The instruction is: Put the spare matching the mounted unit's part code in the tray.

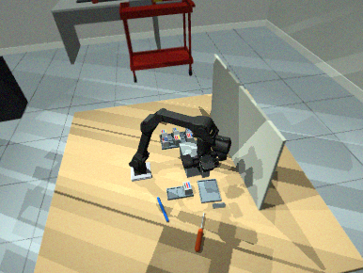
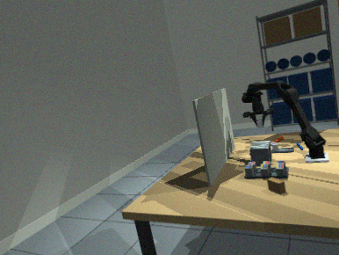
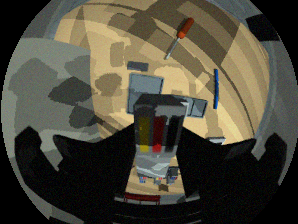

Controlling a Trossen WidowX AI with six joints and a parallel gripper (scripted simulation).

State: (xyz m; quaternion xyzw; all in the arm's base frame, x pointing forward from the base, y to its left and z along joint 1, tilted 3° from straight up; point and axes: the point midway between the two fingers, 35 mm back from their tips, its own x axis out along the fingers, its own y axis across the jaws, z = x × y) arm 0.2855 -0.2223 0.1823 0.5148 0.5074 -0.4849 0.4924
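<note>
Now: the dark grey tray 17 cm below my gripper tip and 3 cm ahead of it. Also, from my gripper tip: mounted unit: 20 cm to the left, 12 cm below; then tall grey panel: 23 cm ahead, 19 cm to the left, 5 cm above; then blue pen: 21 cm behind, 17 cm below, 4 cm to the right.
</note>
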